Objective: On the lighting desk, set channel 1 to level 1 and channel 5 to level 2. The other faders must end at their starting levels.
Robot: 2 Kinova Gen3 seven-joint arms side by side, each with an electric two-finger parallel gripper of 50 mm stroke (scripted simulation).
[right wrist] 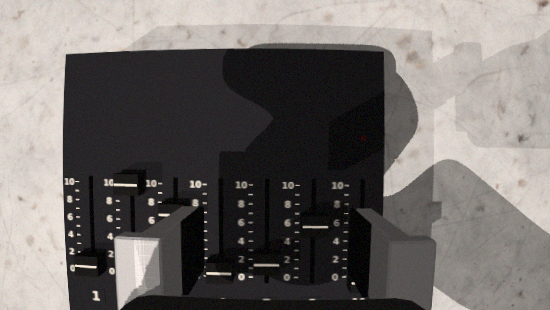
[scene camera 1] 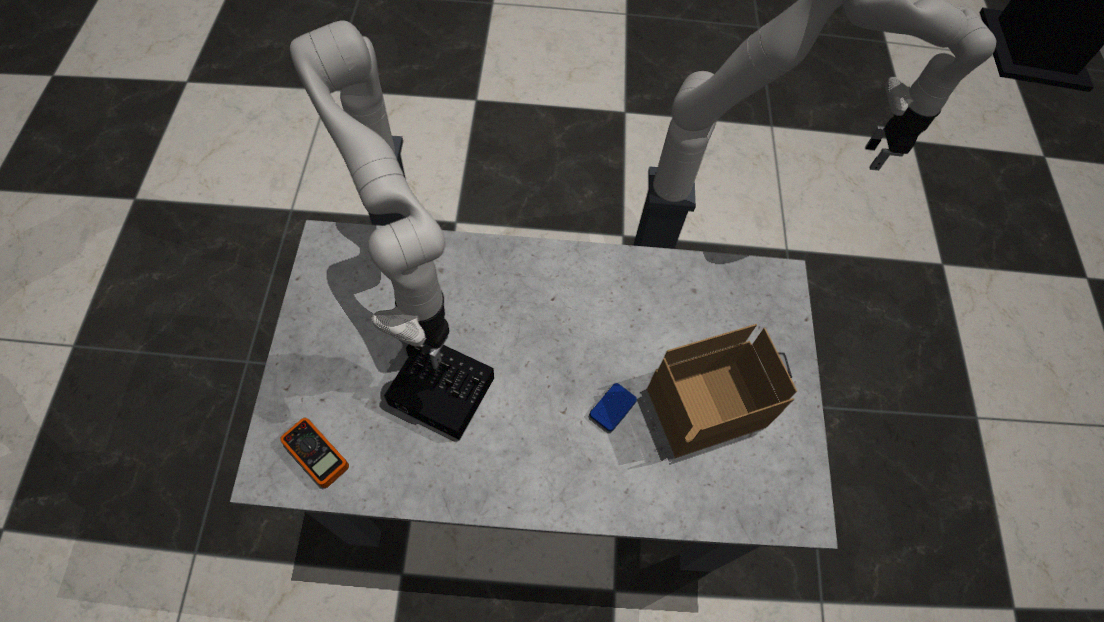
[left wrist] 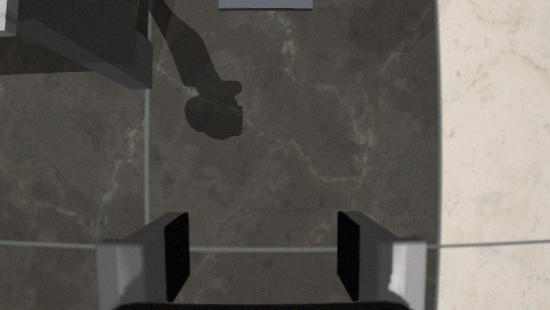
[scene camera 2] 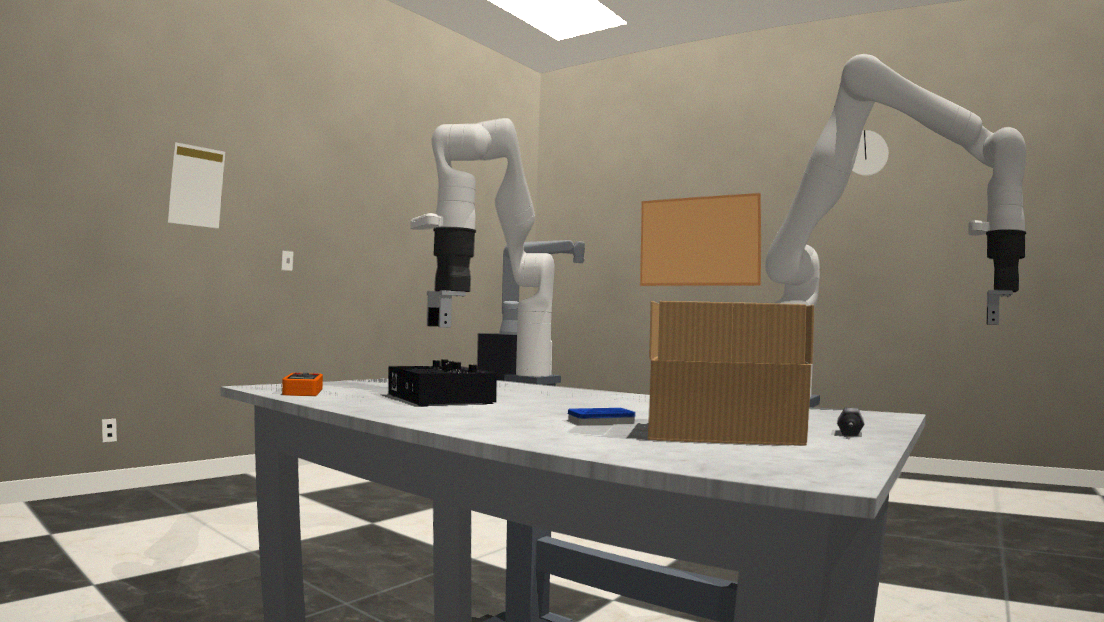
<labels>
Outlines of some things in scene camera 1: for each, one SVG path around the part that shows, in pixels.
My left gripper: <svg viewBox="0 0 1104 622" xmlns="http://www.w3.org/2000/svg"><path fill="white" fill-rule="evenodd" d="M935 118L919 117L907 108L902 116L894 115L885 127L877 126L876 131L865 146L865 150L875 150L884 135L886 135L889 149L882 148L879 155L870 165L870 170L879 171L890 155L902 157L904 154L908 154L915 145L918 136L929 127Z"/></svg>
My right gripper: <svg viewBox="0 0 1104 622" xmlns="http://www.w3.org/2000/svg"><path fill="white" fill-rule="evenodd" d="M399 340L402 343L405 355L410 356L415 346ZM444 306L437 317L428 322L419 323L425 333L426 339L424 343L433 347L429 355L432 368L435 370L442 361L440 350L449 334L449 325L444 318Z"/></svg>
A blue block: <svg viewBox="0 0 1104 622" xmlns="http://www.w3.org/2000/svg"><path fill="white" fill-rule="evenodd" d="M618 383L609 387L606 394L593 406L590 412L590 418L607 432L614 430L637 401L636 396Z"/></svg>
A cardboard box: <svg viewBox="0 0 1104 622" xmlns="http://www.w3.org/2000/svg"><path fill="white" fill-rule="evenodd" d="M766 328L763 328L753 344L747 341L757 324L666 351L659 368L655 370L647 391L675 458L767 428L780 415L779 413L794 400L794 398L790 398L797 392L797 389Z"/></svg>
</labels>
